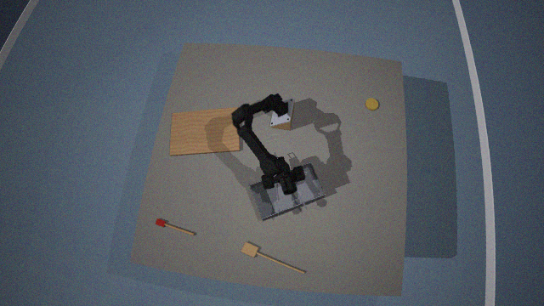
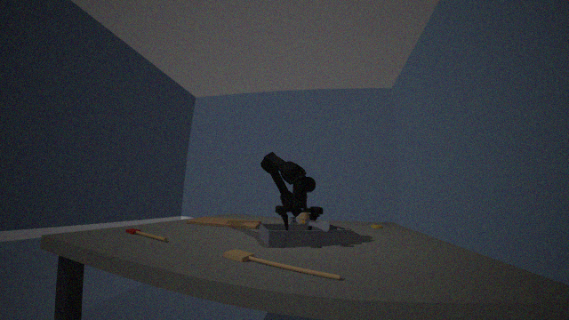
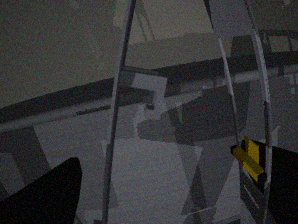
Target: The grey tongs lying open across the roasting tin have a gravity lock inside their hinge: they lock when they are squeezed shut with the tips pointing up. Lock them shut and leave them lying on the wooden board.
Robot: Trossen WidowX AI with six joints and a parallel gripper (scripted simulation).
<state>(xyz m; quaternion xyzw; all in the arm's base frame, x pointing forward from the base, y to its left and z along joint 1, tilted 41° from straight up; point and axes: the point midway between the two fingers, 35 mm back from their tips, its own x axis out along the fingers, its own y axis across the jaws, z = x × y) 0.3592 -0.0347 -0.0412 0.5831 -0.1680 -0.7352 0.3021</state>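
Now: the grey roasting tin 4 cm ahead of my gripper tip and 2 cm to the left of it. Also, from my gripper tip: wooden board: 40 cm to the right, 28 cm behind, 2 cm below; then yellow disc: 47 cm to the left, 43 cm behind, 2 cm below.
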